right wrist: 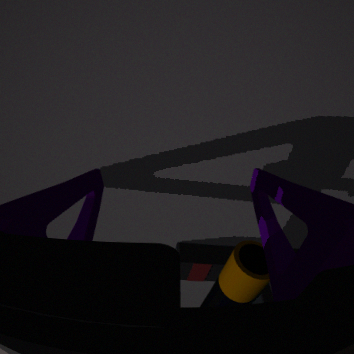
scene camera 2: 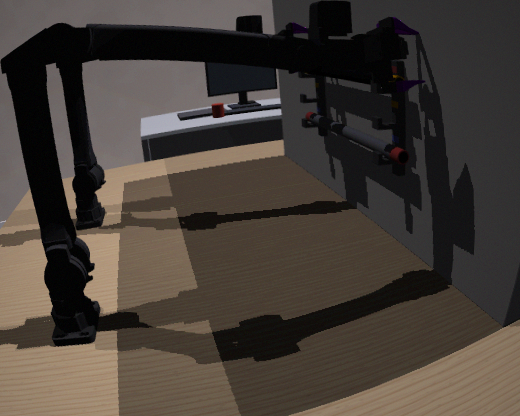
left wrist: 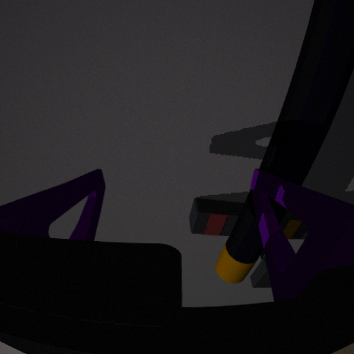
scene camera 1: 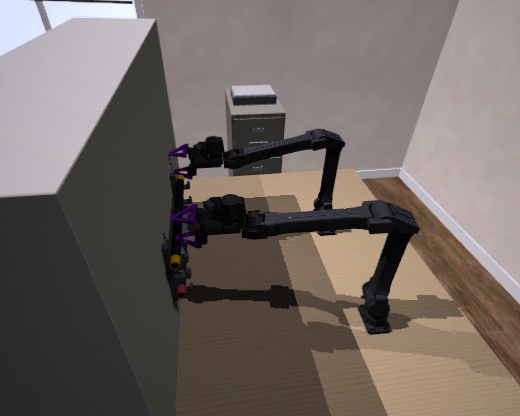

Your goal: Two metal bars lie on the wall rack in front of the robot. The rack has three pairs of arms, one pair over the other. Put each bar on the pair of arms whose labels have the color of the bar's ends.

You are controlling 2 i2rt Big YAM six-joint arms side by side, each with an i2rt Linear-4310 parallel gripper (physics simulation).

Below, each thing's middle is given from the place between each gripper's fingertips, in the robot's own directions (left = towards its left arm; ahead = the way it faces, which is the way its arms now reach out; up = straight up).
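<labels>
The black bar (scene camera 1: pixel 175 255) is what I measure my right gripper from, and that gripper is 28 cm to the right of the bar, 6 cm above it and 2 cm beyond it.
As for my left hand, I see the black bar 7 cm below it, 1 cm behind it and 15 cm to the right of it.
</labels>
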